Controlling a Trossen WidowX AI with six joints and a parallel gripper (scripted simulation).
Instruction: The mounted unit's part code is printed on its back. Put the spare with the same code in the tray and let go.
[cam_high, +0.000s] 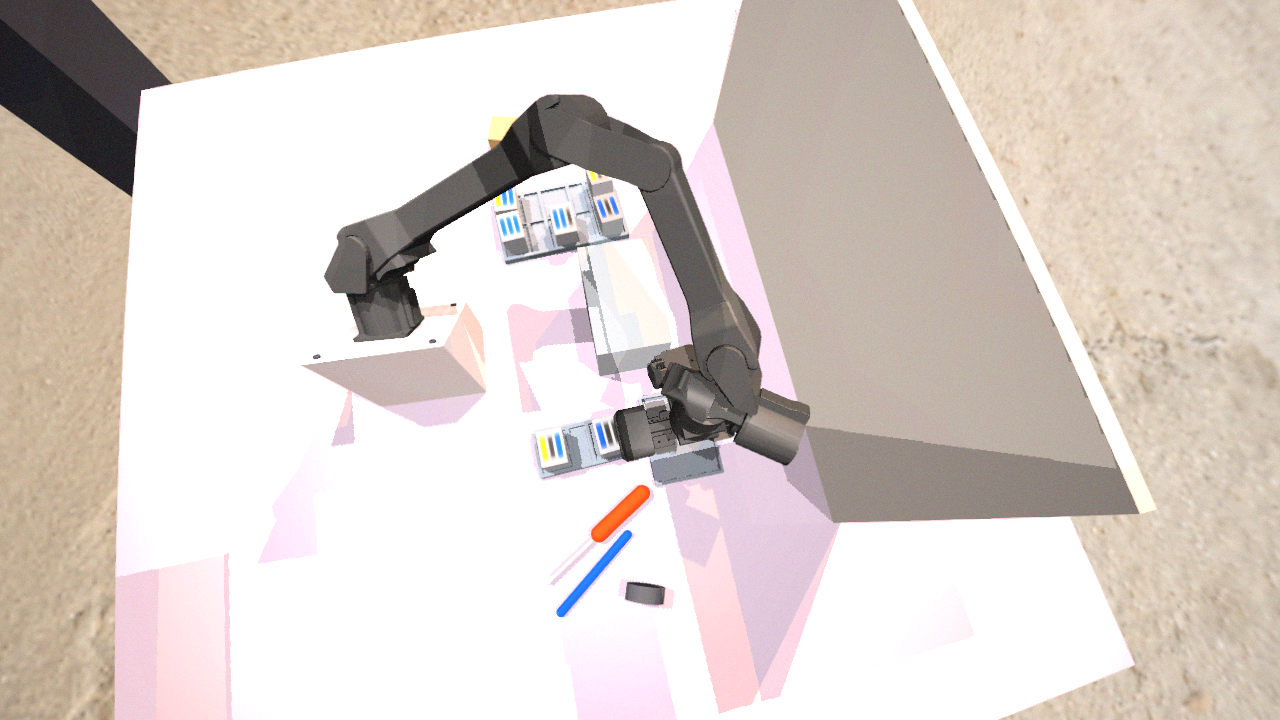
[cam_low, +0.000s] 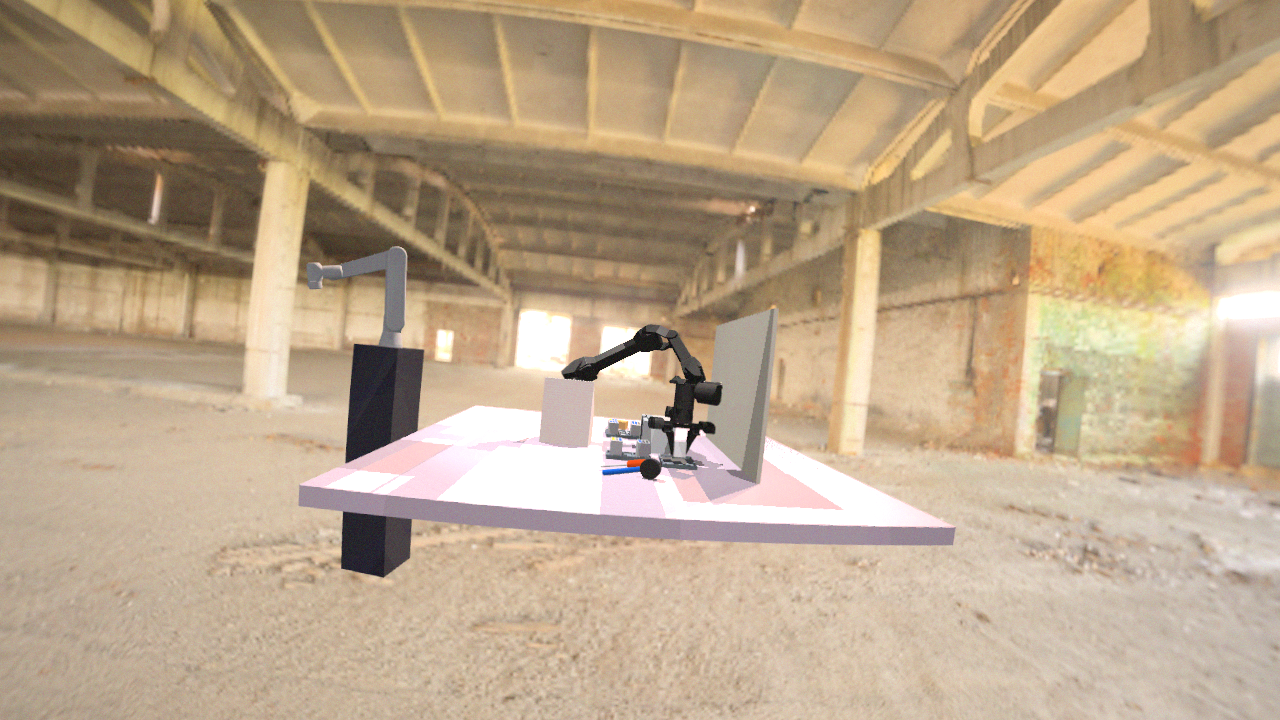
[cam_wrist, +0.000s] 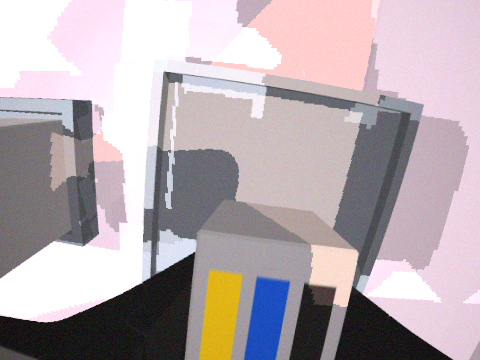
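Right now the clear tray is 2 cm below my gripper tip. Also, from my gripper tip: dark puck 7 cm behind, 20 cm to the right; mounted unit 7 cm behind, 19 cm to the left, 3 cm above; holder 14 cm behind, 2 cm below.
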